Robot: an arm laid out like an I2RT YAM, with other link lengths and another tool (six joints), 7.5 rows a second.
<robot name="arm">
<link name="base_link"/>
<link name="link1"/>
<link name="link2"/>
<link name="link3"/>
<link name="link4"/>
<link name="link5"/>
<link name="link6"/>
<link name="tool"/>
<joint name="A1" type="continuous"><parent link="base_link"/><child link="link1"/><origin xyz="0 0 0.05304"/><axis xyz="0 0 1"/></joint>
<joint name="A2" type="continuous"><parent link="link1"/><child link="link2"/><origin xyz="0.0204 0.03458 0.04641" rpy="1.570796 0 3.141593"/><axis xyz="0 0 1"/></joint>
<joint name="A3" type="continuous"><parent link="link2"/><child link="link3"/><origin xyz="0.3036 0 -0.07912" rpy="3.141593 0 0"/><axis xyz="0 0 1"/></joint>
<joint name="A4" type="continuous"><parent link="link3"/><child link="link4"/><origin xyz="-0.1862 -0.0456 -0.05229" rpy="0 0 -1.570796"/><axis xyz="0 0 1"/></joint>
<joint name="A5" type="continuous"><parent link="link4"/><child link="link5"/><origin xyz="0.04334 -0.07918 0.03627" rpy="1.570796 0 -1.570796"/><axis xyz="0 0 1"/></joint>
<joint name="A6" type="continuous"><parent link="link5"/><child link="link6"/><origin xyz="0.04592 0 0.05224" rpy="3.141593 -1.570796 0"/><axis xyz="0 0 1"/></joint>
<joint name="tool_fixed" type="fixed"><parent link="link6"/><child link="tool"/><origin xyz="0.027 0 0.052" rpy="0 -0.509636 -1.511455"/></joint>
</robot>
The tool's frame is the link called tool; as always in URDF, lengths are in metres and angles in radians. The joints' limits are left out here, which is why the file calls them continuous.
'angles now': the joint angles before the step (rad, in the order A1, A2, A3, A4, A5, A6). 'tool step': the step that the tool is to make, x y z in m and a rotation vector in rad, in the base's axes. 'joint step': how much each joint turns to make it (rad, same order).
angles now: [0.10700, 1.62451, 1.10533, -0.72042, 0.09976, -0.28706]
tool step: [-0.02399, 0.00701, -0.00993, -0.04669, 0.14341, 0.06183]
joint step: [0.05532, 0.01144, -0.03549, -0.09994, 0.02441, -0.01335]
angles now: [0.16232, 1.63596, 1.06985, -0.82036, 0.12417, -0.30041]
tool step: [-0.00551, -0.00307, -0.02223, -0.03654, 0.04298, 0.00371]
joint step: [0.00342, 0.03814, -0.08699, 0.07744, 0.02861, -0.00498]
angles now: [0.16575, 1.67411, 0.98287, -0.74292, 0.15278, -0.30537]
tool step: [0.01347, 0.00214, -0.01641, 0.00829, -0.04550, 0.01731]
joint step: [-0.00002, 0.04196, -0.04424, 0.13503, -0.00344, -0.01719]
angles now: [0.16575, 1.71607, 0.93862, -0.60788, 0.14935, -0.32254]
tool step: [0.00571, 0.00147, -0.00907, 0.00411, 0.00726, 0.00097]
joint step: [-0.00001, 0.03816, -0.00534, 0.03702, -0.00534, -0.00001]
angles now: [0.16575, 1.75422, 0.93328, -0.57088, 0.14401, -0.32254]
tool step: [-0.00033, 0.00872, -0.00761, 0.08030, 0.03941, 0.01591]
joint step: [0.00115, 0.02823, -0.00001, 0.00269, -0.08698, -0.00038]
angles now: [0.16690, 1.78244, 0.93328, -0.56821, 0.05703, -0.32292]
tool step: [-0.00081, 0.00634, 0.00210, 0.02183, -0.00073, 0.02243]
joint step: [0.01831, -0.00877, 0.00303, -0.00722, -0.02175, -0.00076]
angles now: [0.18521, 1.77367, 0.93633, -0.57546, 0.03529, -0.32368]
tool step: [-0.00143, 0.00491, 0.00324, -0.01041, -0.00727, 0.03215]
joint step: [0.02708, -0.01374, 0.00075, -0.00914, 0.01068, -0.00687]
